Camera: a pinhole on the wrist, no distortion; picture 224 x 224 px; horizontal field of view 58.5 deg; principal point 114.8 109.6 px. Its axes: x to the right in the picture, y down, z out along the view. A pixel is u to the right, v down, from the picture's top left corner.
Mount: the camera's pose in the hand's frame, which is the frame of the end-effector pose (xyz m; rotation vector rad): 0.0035 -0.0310 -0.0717 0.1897 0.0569 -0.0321
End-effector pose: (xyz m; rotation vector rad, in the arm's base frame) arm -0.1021 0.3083 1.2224 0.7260 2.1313 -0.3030
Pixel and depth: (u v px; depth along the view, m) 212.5 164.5 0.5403
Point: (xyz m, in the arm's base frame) 0.0614 0.2189 0.6960
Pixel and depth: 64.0 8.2 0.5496
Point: -0.0136 -0.2529 1.0382
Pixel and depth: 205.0 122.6 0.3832
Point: -0.0531 0.1841 0.8801
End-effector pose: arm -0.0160 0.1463 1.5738 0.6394 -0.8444 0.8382
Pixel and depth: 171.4 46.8 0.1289
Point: 0.0652 0.0785 1.6199
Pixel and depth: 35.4 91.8 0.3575
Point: -0.0647 -0.1800 1.5989
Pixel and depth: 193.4 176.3 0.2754
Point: -0.0480 0.0370 1.7919
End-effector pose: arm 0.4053 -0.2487 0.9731 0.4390 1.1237 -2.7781
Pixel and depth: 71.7 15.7 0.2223
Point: 0.3742 -0.2135 1.1882
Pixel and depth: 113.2 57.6 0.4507
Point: 0.2601 -0.3244 1.3584
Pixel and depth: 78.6 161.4 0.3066
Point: 0.3791 -0.4136 1.1584
